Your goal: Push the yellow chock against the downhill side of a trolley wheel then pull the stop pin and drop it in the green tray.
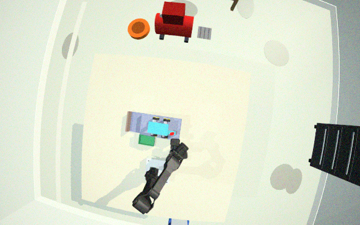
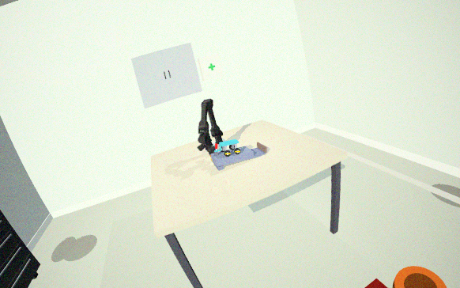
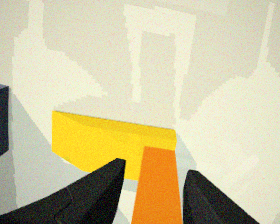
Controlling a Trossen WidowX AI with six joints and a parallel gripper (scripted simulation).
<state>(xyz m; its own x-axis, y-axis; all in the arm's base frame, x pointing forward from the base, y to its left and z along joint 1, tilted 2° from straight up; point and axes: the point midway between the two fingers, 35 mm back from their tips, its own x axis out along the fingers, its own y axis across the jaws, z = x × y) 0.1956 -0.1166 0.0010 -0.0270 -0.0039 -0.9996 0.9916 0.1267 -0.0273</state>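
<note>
The stop pin is 130 mm ahead of my gripper tip, 100 mm above it and 30 mm to the left of it. Also, from my gripper tip: lavender ramp (140 mm ahead, 130 mm to the left, 20 mm above); cyan trolley (140 mm ahead, 130 mm to the left, 80 mm above); yellow chock (20 mm ahead, 10 mm below).
</note>
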